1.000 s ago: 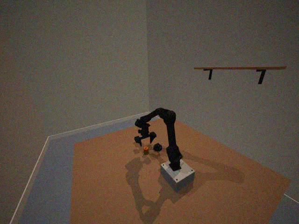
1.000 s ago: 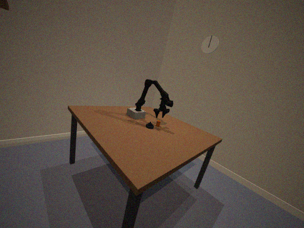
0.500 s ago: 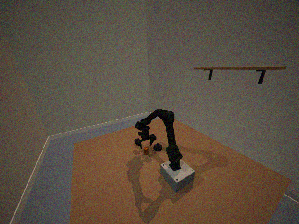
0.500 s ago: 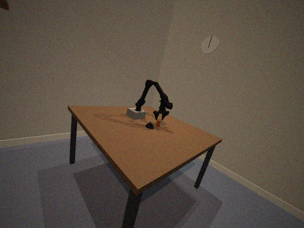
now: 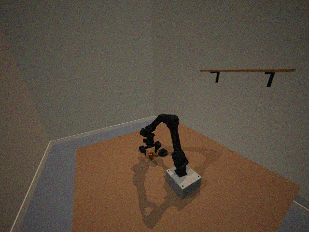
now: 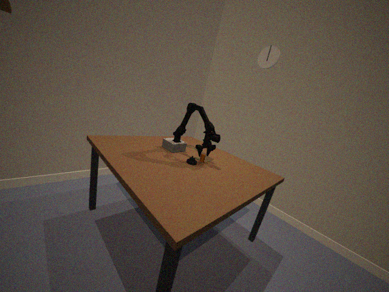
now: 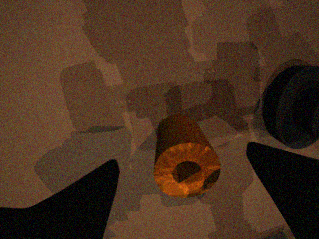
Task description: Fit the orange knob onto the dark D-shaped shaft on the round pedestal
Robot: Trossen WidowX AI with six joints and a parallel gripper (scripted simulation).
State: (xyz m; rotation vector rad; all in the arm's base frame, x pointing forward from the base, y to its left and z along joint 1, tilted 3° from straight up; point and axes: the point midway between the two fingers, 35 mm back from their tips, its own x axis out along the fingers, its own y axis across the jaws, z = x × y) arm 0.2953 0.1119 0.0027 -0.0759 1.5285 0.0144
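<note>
My gripper tip is 2 cm above the orange knob. Round my gripper tip: round pedestal (13 cm to the right, 2 cm below, 2 cm ahead).
</note>
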